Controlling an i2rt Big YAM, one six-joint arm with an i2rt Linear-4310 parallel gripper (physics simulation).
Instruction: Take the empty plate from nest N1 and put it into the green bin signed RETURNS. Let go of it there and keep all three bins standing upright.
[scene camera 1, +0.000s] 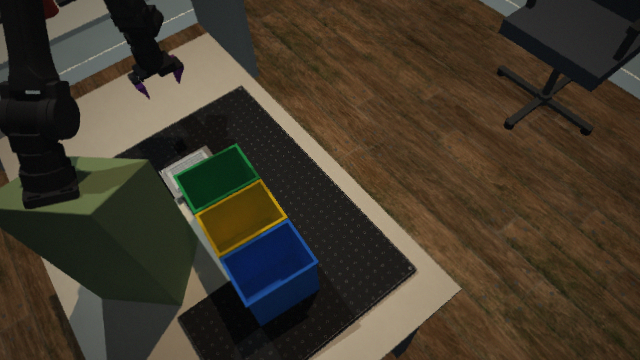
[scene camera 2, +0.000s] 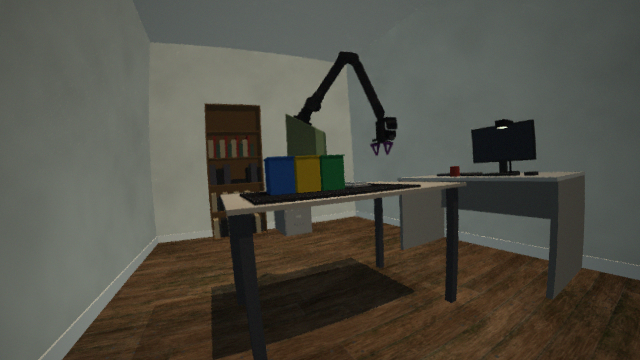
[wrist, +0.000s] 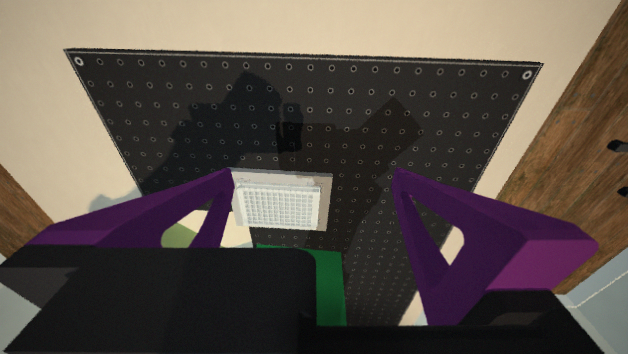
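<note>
The white gridded plate (scene camera 1: 189, 164) (wrist: 279, 207) lies flat in a pale nest (wrist: 325, 200) on the black perforated board, beside the green bin (scene camera 1: 217, 178) (scene camera 2: 332, 173) (wrist: 330, 290). No nest label or bin sign is readable. The green, yellow (scene camera 1: 242, 218) (scene camera 2: 307, 175) and blue (scene camera 1: 271, 262) (scene camera 2: 280, 176) bins stand upright in a row. My gripper (scene camera 1: 164, 90) (scene camera 2: 382, 154) (wrist: 312, 177) is open and empty, high above the table with its purple fingers pointing down. In the wrist view the plate shows near the left fingertip, and the gripper body hides most of the green bin.
The black board (scene camera 1: 350, 220) (scene camera 2: 390, 188) (wrist: 200, 80) lies on the pale table (scene camera 1: 425, 285). The green pedestal (scene camera 1: 135, 225) (scene camera 2: 300, 137) under the arm stands beside the bins. A desk (scene camera 2: 570, 225) with a monitor (scene camera 2: 504, 142) and a red cup (scene camera 2: 454, 171) stands beyond the table.
</note>
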